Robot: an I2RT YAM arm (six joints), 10 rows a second.
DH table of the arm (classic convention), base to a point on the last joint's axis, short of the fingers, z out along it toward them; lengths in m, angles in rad. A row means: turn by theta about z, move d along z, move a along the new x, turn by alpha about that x. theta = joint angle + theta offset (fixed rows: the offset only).
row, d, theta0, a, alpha
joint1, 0.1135, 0, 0.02, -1.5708
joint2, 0, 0, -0.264, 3.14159
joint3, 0, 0.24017, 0.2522, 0
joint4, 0, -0.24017, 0.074, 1.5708
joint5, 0, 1.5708, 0, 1.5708
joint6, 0.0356, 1.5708, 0, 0
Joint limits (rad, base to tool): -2.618..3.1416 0..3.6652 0..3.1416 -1.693..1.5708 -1.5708..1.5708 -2.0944..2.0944
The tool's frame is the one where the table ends.
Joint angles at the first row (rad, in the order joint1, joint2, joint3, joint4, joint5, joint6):
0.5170 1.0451 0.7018 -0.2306 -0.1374 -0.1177
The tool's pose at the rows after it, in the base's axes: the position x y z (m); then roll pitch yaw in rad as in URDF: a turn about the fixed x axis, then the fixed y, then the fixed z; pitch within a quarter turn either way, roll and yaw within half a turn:
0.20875 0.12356 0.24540 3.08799 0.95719 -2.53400
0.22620 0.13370 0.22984 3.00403 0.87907 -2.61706
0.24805 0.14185 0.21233 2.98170 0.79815 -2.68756
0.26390 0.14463 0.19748 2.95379 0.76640 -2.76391
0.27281 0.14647 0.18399 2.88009 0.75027 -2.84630
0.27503 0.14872 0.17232 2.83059 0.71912 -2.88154
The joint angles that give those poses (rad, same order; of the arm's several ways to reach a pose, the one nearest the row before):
0.5156 1.1194 0.7108 -0.2098 -0.1287 -0.0534
0.5142 1.2415 0.7459 -0.1970 -0.1455 -0.0067
0.5041 1.3778 0.7966 -0.1865 -0.1240 0.0352
0.4883 1.4680 0.8169 -0.1414 -0.1106 0.0801
0.4772 1.5281 0.8129 -0.0789 -0.1355 0.1339
0.4771 1.5673 0.8042 -0.0496 -0.1646 0.1649

